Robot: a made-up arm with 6 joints.
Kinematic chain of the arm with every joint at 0, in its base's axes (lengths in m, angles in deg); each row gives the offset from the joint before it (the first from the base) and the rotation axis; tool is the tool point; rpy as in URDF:
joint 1: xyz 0 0 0.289 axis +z
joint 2: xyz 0 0 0 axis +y
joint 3: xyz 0.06 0 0.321 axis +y
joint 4: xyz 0.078 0 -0.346 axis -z
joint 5: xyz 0 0 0 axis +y
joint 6: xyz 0.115 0 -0.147 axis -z
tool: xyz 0 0 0 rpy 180 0 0
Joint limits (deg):
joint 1: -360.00..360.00
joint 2: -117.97..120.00
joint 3: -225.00..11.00
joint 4: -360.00..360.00
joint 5: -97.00..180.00
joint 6: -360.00..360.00
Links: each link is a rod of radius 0.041 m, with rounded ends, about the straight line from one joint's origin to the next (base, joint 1, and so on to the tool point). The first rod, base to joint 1, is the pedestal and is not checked.
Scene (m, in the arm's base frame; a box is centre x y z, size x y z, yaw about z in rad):
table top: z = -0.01
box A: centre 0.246 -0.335 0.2 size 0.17 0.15 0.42 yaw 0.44
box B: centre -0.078 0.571 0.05 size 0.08 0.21 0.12 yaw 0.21
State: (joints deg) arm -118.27 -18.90 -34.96 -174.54 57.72 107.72
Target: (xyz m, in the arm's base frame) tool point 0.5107 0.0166 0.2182
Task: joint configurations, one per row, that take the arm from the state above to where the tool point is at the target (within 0.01 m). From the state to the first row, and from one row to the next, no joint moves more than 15 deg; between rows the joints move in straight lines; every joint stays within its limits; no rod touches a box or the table.
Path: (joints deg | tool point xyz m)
1: -104.58 -18.54 -36.96 -180.76 60.76 106.83 | -0.1166 -0.4521 0.4426
2: -90.90 -18.19 -38.96 -186.99 63.81 105.93 | 0.0024 -0.4748 0.4670
3: -77.21 -17.83 -40.96 -193.21 66.85 105.04 | 0.1264 -0.4639 0.4905
4: -63.52 -17.47 -42.96 -199.44 69.90 104.15 | 0.2452 -0.4186 0.5129
5: -49.83 -17.11 -44.96 -205.66 72.94 103.25 | 0.3485 -0.3411 0.5337
6: -36.15 -16.76 -46.96 -211.89 75.99 102.36 | 0.4272 -0.2370 0.5526
7: -24.17 -7.26 -44.81 -205.54 72.20 104.15 | 0.4927 -0.1716 0.4435
8: -12.20 2.24 -42.66 -199.19 68.41 105.93 | 0.5231 -0.0814 0.3298
9: -0.22 11.74 -40.50 -192.85 64.62 107.72 | 0.5107 0.0166 0.2181

